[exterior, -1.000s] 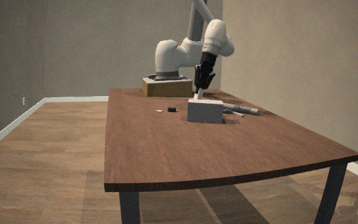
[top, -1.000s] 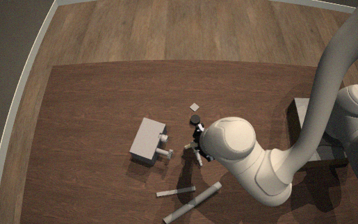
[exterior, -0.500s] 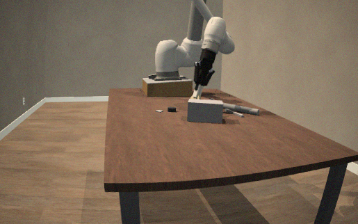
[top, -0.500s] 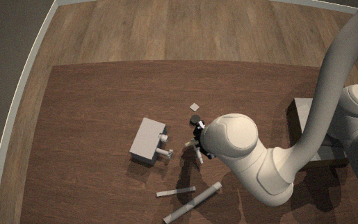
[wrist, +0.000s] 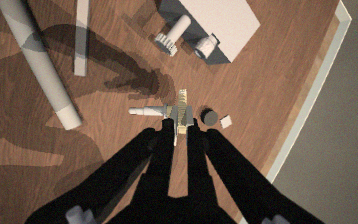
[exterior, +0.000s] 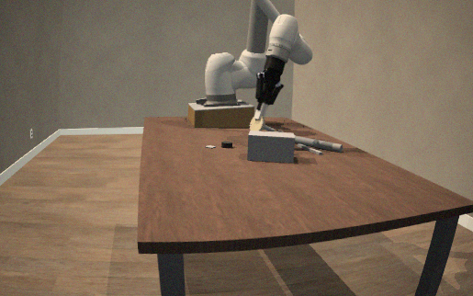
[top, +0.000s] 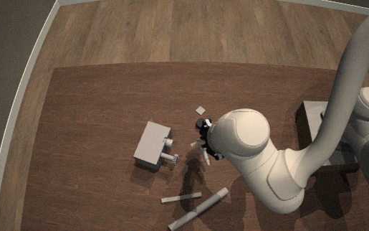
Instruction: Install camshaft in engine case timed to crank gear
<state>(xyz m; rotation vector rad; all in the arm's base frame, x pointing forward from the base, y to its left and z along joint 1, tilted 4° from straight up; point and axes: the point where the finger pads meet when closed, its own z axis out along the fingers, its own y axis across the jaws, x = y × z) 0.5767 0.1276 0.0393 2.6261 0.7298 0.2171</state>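
Right now my hand is 6 cm above the camshaft, 2 cm to the right of it and 1 cm past it. The rest, counted from my hand: small grey plate: 18 cm to the right, 13 cm below, 3 cm ahead; then black disc: 12 cm to the right, 12 cm below, 2 cm ahead; then small crank gear: 9 cm ahead, 7 cm below, 6 cm to the left.
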